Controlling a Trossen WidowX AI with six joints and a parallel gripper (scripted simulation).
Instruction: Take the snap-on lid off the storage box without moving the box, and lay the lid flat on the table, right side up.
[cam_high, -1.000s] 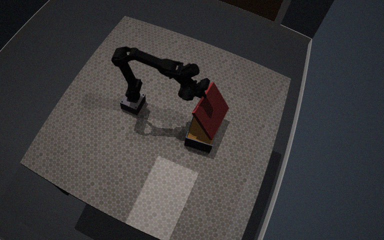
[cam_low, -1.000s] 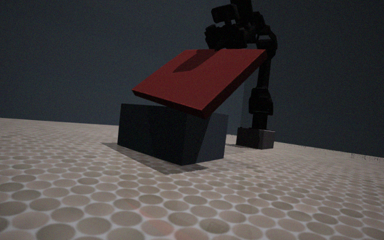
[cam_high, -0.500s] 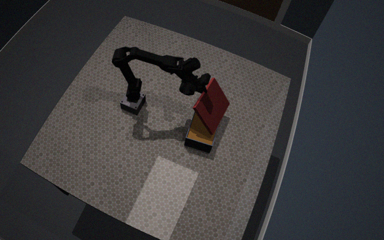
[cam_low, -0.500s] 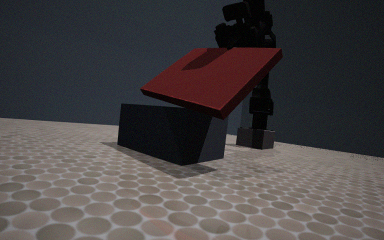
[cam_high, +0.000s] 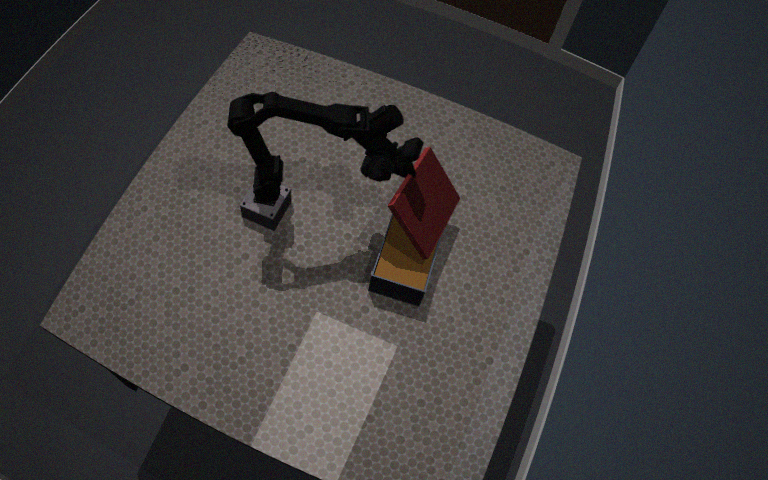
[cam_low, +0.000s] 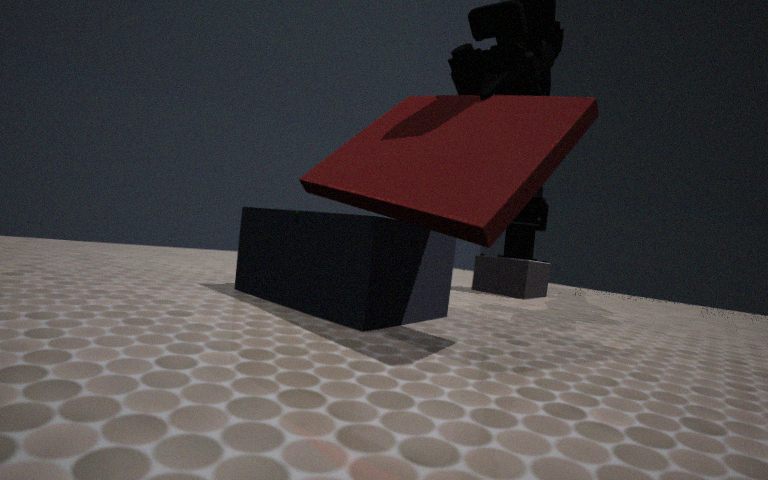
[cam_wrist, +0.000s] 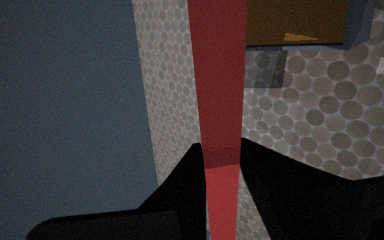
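Now: gripper tip 60 mm short of the flat red lid, 60 mm above it and 30 mm to the left of it. The rest, counted from my gripper tip: blue-grey storage box 180 mm below, 140 mm to the right, 40 mm ahead.
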